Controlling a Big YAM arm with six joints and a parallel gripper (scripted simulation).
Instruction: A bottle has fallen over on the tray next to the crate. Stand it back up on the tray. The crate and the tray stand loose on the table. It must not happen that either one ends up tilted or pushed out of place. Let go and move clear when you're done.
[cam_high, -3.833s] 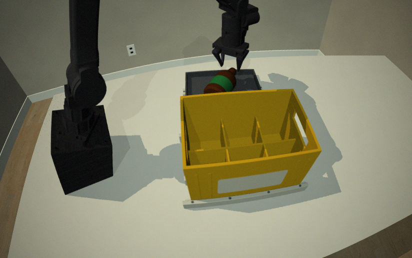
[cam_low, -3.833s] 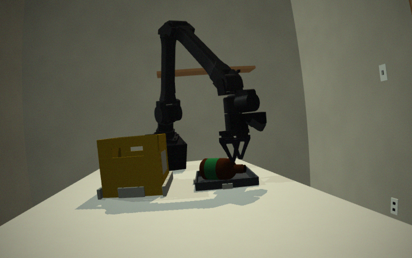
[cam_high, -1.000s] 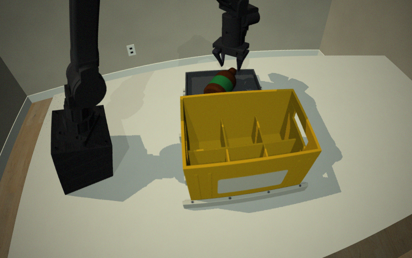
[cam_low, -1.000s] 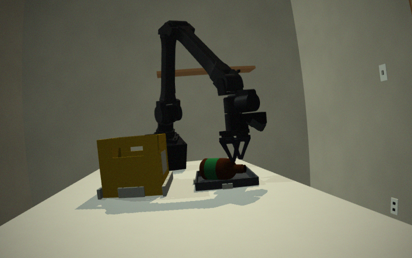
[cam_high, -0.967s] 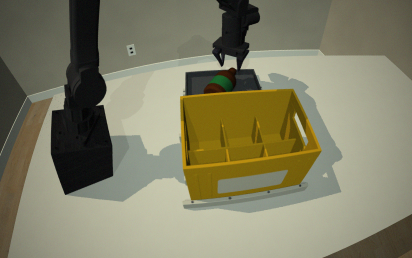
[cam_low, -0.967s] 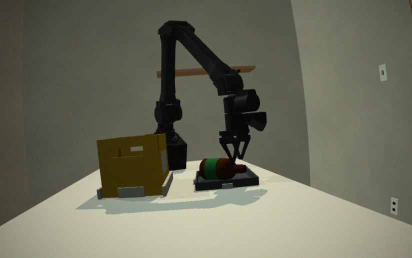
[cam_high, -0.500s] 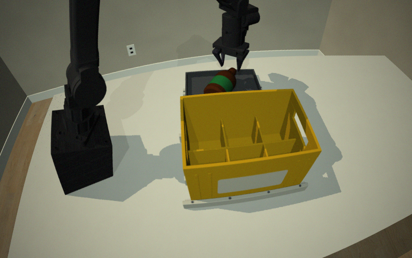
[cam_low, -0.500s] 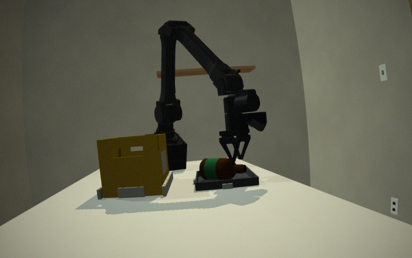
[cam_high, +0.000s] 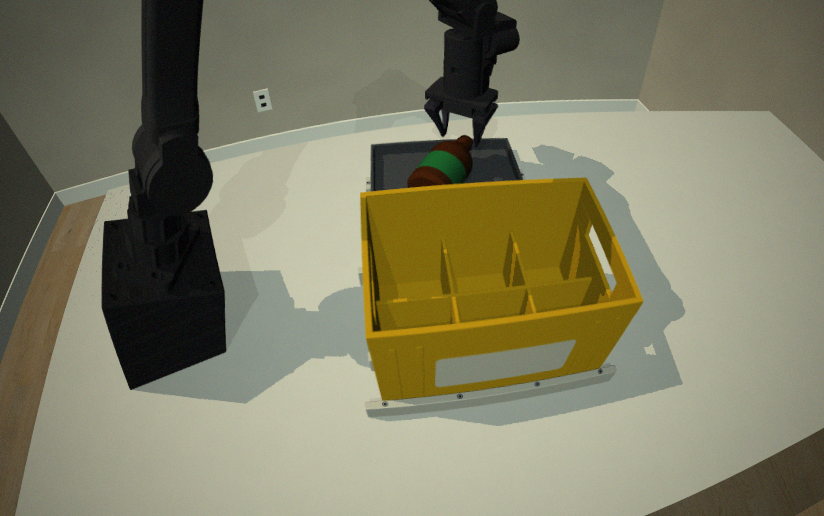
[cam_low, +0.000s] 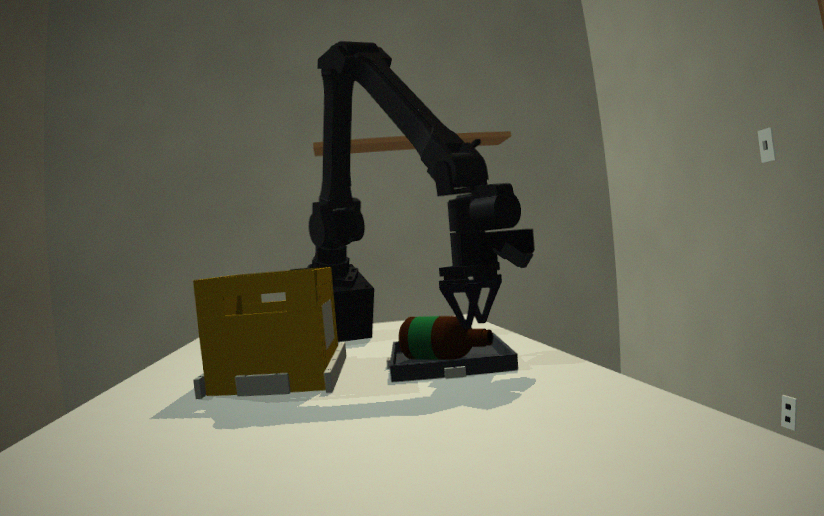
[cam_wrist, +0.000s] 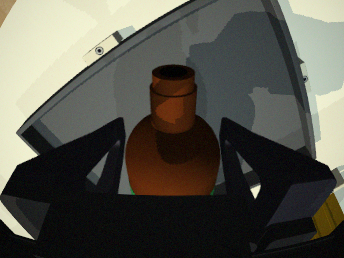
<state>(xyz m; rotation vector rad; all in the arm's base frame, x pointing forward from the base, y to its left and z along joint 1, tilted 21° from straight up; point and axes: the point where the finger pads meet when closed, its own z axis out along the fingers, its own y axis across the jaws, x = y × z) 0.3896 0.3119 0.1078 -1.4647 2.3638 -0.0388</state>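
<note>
My gripper is now 4 cm to the left of the bottle, 3 cm above it and 2 cm past it. From my hand the other things lie so: tray 6 cm below, 5 cm to the right, 2 cm behind; then yellow crate 33 cm to the right, 3 cm ahead, 1 cm above.
</note>
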